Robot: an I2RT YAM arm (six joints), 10 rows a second.
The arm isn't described. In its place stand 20 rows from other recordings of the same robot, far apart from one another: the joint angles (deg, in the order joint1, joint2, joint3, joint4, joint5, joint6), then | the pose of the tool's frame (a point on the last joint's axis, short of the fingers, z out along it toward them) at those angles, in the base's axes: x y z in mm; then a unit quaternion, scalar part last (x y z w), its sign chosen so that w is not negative.
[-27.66, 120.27, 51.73, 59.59, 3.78, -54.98] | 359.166 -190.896 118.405 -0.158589 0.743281 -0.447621 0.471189
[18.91, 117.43, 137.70, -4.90, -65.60, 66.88] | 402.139 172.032 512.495 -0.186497 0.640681 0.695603 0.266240
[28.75, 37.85, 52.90, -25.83, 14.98, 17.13] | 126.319 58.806 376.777 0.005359 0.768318 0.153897 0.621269
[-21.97, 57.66, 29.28, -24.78, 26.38, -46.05] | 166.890 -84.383 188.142 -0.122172 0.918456 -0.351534 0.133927
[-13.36, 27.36, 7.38, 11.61, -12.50, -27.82] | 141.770 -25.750 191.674 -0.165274 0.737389 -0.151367 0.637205
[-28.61, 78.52, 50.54, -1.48, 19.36, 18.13] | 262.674 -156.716 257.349 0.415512 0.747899 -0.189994 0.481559
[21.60, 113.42, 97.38, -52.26, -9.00, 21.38] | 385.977 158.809 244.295 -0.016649 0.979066 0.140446 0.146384
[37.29, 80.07, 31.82, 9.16, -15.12, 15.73] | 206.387 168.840 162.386 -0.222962 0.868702 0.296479 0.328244
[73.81, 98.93, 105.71, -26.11, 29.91, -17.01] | 127.497 375.470 428.097 -0.456504 0.659595 0.080578 0.591647
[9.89, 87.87, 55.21, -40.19, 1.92, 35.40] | 277.169 47.113 190.910 0.220720 0.963734 0.042110 0.143969
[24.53, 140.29, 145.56, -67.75, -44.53, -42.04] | 451.297 233.396 276.287 -0.568647 0.701962 0.330224 0.273572
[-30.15, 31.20, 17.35, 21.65, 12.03, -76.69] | 129.640 -83.882 264.636 -0.185734 0.631771 -0.642851 0.391293
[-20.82, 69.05, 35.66, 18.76, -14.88, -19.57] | 253.822 -86.738 247.933 -0.070594 0.785538 -0.113086 0.604283
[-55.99, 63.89, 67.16, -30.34, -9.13, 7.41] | 140.145 -197.596 374.767 0.411438 0.745235 -0.152160 0.502186
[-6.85, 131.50, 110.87, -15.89, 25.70, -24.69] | 524.981 -78.614 217.930 -0.036149 0.875677 -0.310361 0.368184
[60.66, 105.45, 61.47, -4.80, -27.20, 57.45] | 170.991 337.415 161.529 0.108220 -0.907078 -0.406611 0.012834
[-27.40, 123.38, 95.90, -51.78, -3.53, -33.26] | 383.395 -196.264 166.516 -0.053746 0.993690 -0.020769 0.096225
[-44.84, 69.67, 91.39, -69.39, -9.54, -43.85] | 151.048 -141.886 426.803 -0.021994 0.929539 -0.196038 0.311515
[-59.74, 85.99, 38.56, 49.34, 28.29, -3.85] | 145.047 -282.097 240.525 0.471095 0.513221 -0.511638 0.502892
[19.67, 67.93, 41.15, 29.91, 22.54, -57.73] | 261.927 79.137 307.169 -0.310830 0.614955 -0.359229 0.629420
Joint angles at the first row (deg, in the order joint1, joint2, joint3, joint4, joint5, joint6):
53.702, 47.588, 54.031, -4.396, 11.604, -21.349
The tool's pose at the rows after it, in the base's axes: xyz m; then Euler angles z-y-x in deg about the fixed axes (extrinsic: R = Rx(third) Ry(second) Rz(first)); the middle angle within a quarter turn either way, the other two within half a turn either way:
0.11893 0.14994 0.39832 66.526 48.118 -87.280
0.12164 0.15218 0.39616 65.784 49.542 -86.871
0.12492 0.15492 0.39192 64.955 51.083 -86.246
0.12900 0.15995 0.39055 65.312 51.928 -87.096
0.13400 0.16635 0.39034 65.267 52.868 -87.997
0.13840 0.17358 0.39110 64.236 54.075 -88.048
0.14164 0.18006 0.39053 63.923 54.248 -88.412
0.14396 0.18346 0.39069 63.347 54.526 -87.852
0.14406 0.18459 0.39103 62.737 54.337 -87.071
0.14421 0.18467 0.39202 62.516 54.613 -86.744
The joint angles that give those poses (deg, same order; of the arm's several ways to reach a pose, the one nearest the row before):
53.782, 48.368, 54.053, -3.829, 11.926, -21.832
53.784, 48.975, 53.594, -2.533, 13.359, -22.316
53.752, 49.618, 52.610, -0.553, 14.882, -22.749
53.812, 51.091, 52.994, -0.043, 15.768, -22.907
53.906, 53.023, 53.855, 0.430, 16.787, -23.501
54.339, 55.038, 54.798, 1.447, 18.426, -24.565
54.704, 56.659, 55.408, 2.232, 18.960, -25.107
54.773, 57.585, 55.685, 3.221, 19.313, -25.340
54.906, 57.778, 55.634, 3.952, 19.270, -25.480
54.932, 57.858, 55.815, 4.043, 19.577, -25.499

